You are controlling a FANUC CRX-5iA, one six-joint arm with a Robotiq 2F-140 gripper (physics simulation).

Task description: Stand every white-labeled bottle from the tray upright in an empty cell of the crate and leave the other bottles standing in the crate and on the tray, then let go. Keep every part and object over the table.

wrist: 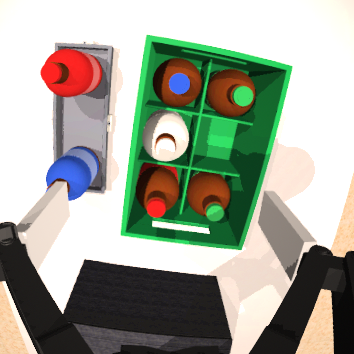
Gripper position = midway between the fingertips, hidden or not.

Note:
I see my gripper (165, 203), a red bottle (66, 72), a blue bottle (78, 166) and a white bottle (164, 137).

